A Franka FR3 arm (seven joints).
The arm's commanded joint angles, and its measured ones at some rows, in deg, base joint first. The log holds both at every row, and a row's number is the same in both.
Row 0, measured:
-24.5 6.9 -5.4 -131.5 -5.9 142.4 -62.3
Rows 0 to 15, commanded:
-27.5 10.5 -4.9 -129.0 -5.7 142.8 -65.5
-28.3 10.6 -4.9 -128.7 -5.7 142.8 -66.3
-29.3 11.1 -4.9 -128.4 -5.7 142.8 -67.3
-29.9 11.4 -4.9 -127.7 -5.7 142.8 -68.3
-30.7 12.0 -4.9 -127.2 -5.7 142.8 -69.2
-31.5 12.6 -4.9 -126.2 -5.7 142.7 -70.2
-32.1 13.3 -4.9 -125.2 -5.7 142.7 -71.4
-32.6 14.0 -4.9 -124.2 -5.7 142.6 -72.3
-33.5 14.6 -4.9 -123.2 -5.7 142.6 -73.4
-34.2 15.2 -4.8 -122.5 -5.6 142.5 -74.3
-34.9 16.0 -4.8 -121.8 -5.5 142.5 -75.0
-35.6 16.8 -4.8 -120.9 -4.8 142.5 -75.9
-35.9 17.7 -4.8 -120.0 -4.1 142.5 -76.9
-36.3 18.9 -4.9 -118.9 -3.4 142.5 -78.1
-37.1 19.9 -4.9 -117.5 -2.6 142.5 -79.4
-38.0 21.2 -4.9 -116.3 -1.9 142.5 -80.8
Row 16, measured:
-35.0 14.9 -5.4 -121.2 -4.4 142.4 -76.4
